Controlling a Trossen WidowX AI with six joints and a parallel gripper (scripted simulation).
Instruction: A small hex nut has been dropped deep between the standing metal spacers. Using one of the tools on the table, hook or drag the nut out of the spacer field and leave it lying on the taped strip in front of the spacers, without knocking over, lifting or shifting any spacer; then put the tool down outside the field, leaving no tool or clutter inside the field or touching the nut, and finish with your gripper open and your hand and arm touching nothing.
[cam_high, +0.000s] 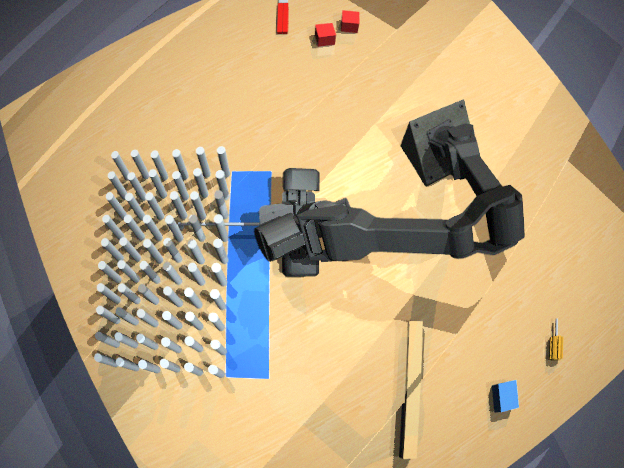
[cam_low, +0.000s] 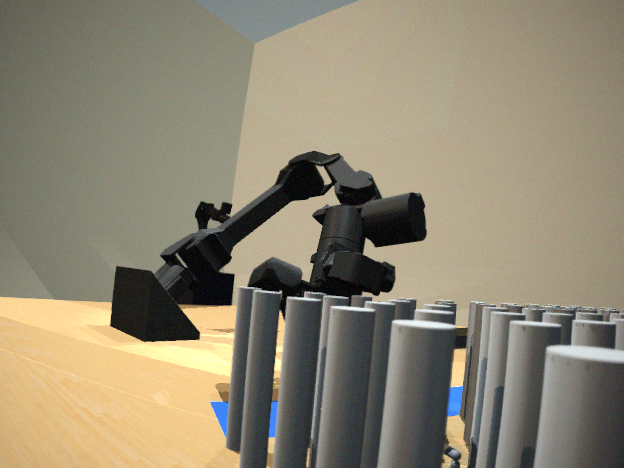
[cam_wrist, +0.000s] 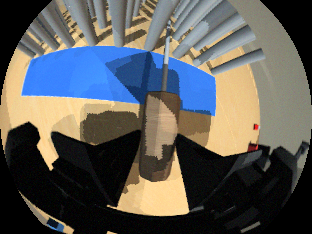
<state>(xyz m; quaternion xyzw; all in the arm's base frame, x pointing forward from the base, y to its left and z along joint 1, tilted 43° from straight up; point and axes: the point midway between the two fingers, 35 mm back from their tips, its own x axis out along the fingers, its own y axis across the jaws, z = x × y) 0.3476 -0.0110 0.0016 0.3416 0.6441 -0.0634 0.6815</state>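
My gripper tip is 90 mm short of the thin metal hook tool and 50 mm to the left of it. Also, from my gripper tip: blue taped strip 110 mm ahead, 40 mm to the left, 20 mm below; then blue block 520 mm to the left, 170 mm behind; then yellow-handled screwdriver 510 mm to the left, 330 mm behind.
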